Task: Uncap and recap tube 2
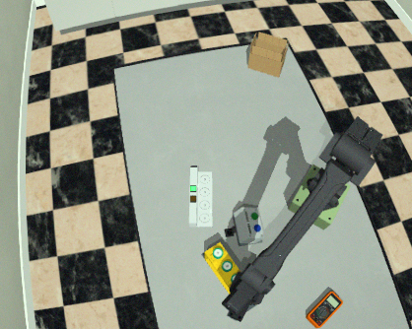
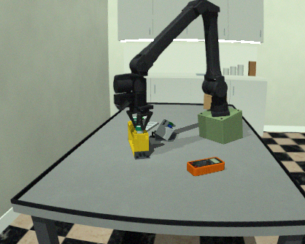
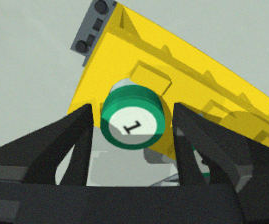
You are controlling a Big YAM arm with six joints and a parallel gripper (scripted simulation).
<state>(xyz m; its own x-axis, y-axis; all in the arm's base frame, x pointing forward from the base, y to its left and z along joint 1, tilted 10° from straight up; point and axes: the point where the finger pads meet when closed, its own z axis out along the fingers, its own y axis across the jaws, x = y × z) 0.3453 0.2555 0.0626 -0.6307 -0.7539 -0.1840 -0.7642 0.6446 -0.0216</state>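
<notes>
The cap lies 20 mm ahead of my hand and 50 mm to the right of it. Round my hand: grey key housing: 80 mm behind, 240 mm to the right, 60 mm below; green READY key: 100 mm behind, 260 mm to the right, 50 mm below; blue cycle key: 100 mm behind, 220 mm to the right, 50 mm below.
</notes>
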